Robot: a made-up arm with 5 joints. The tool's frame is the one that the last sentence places.
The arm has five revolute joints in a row. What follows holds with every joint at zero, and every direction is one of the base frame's.
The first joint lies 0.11 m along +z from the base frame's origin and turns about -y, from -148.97 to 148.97 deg.
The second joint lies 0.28 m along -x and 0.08 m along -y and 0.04 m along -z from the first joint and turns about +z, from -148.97 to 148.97 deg.
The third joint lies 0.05 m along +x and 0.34 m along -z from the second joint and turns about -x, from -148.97 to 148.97 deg.
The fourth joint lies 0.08 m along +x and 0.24 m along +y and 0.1 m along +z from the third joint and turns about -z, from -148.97 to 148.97 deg.
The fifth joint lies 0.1 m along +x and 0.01 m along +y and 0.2 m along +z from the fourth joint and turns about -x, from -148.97 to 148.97 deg.
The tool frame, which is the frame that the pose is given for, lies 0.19 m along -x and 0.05 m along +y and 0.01 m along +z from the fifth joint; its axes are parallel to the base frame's.
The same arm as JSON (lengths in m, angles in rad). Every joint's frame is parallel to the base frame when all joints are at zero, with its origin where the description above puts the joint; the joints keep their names.
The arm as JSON. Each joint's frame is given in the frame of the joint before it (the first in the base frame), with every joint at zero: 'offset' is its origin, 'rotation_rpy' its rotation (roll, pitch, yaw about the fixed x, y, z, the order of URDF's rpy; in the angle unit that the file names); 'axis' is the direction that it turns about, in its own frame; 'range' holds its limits. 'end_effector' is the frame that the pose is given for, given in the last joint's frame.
{"length_unit": "m", "angle_unit": "rad", "chain": [{"id": "joint 1", "offset": [0.0, 0.0, 0.11], "rotation_rpy": [0.0, 0.0, 0.0], "axis": "-y", "range": [-2.6, 2.6]}, {"id": "joint 2", "offset": [-0.28, -0.08, -0.04], "rotation_rpy": [0.0, 0.0, 0.0], "axis": "+z", "range": [-2.6, 2.6]}, {"id": "joint 3", "offset": [0.05, 0.0, -0.34], "rotation_rpy": [0.0, 0.0, 0.0], "axis": "-x", "range": [-2.6, 2.6]}, {"id": "joint 4", "offset": [0.08, 0.24, 0.1], "rotation_rpy": [0.0, 0.0, 0.0], "axis": "-z", "range": [-2.6, 2.6]}, {"id": "joint 5", "offset": [0.1, 0.01, 0.2], "rotation_rpy": [0.0, 0.0, 0.0], "axis": "-x", "range": [-2.6, 2.6]}], "end_effector": {"offset": [-0.19, 0.05, 0.01], "rotation_rpy": [0.0, 0.0, 0.0]}}
